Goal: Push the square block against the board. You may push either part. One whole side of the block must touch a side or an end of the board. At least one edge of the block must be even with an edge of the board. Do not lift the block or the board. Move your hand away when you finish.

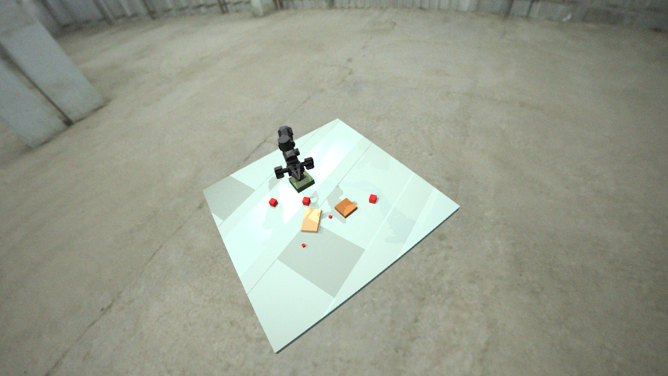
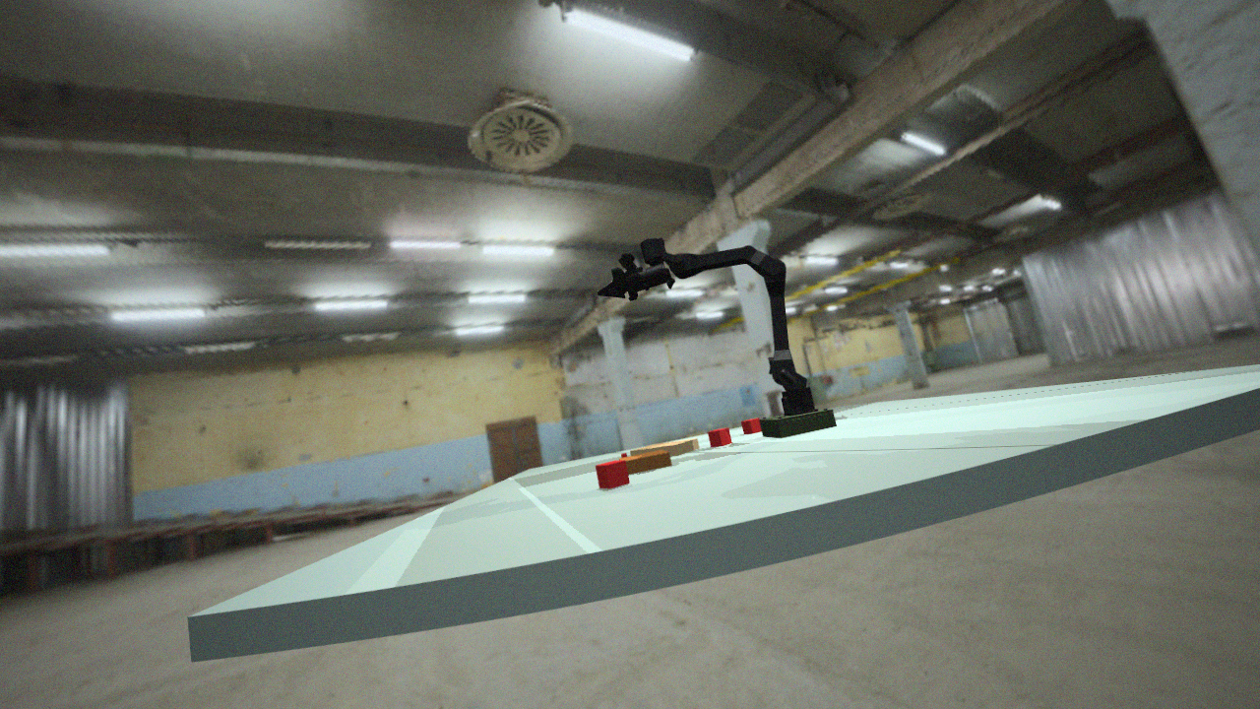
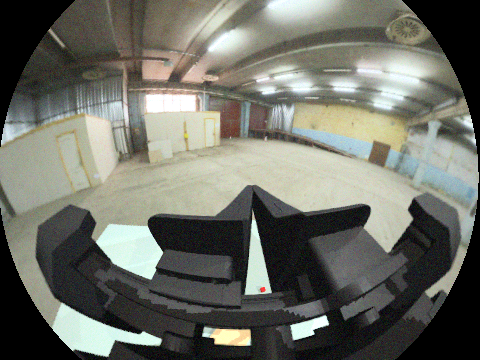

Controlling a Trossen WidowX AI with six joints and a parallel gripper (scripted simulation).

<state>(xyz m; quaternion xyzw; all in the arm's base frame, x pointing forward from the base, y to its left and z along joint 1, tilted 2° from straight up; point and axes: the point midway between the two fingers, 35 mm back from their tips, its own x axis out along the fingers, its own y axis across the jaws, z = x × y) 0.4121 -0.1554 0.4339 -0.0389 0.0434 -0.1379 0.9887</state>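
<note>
My gripper tip is 2 cm past the orange square block, 24 cm to the right of it and 47 cm above it. Round my gripper tip: pale wooden board (10 cm behind, 2 cm to the left, 47 cm below).
</note>
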